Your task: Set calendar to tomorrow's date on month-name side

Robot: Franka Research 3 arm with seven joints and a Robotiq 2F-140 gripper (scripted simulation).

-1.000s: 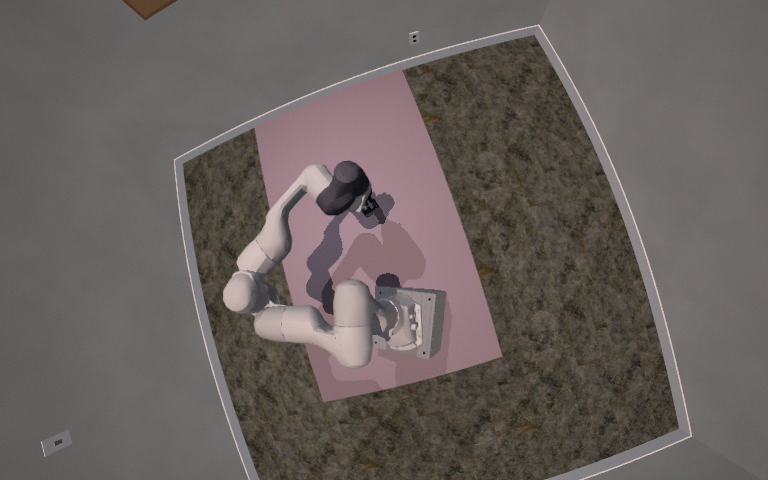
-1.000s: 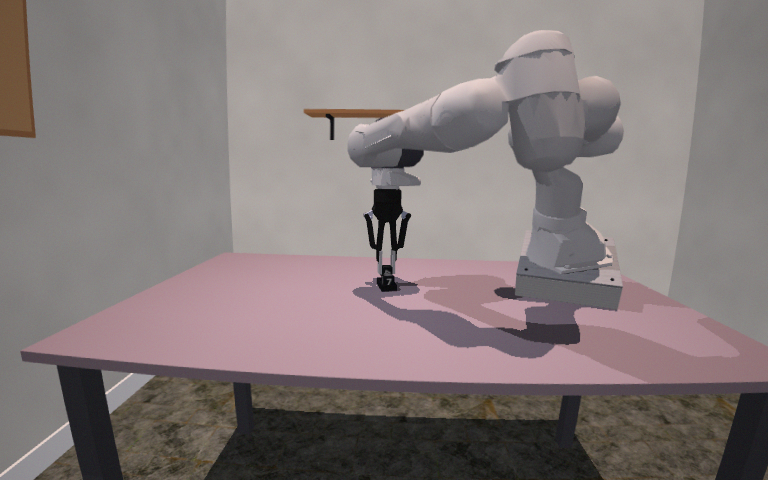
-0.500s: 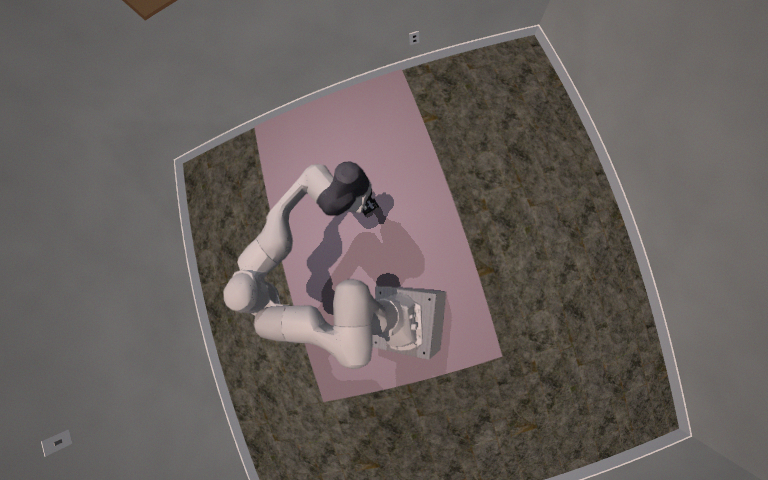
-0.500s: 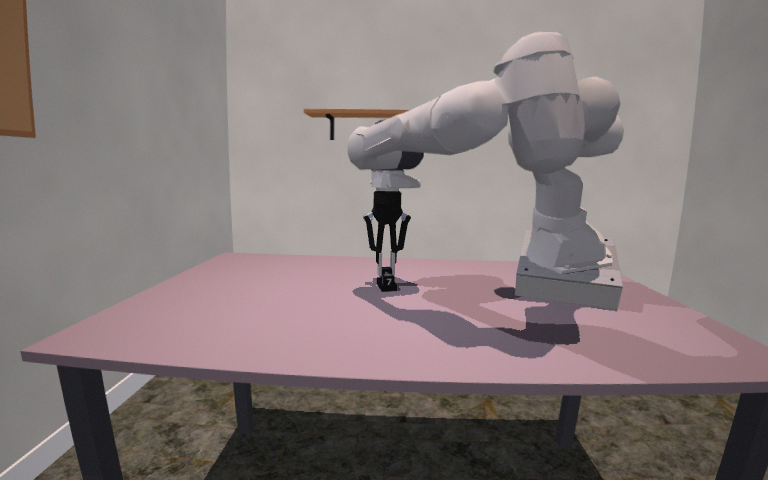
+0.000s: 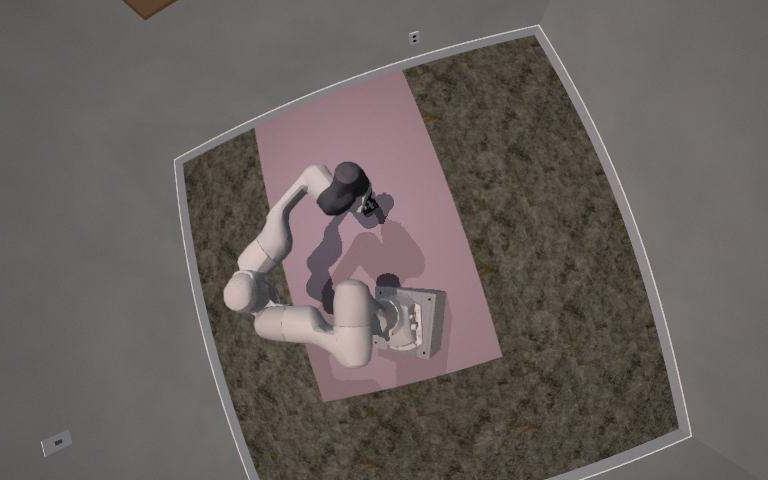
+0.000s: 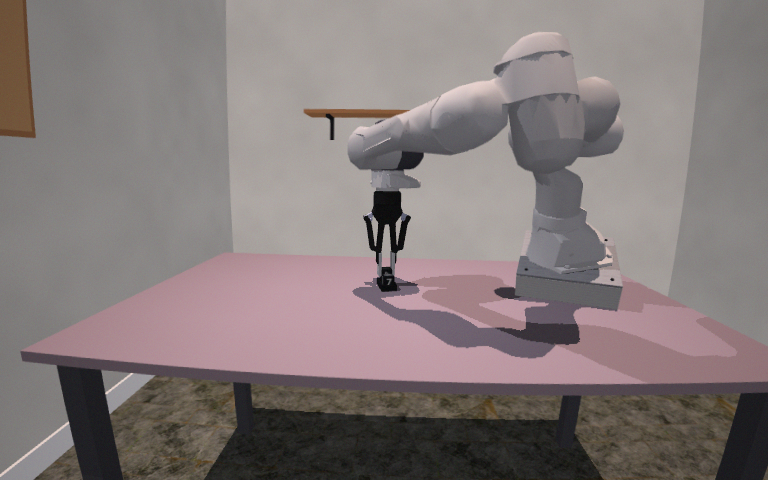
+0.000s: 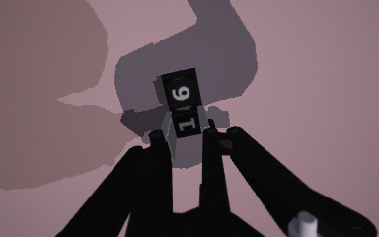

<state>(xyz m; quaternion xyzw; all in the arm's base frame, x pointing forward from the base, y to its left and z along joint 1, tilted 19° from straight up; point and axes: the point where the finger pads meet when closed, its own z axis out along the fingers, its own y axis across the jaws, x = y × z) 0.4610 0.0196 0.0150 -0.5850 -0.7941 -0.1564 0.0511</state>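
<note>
Right now my hand is 30 mm above the black digit cube. Round my hand: black calendar tray 10 mm behind, 20 mm to the left, 50 mm below.
</note>
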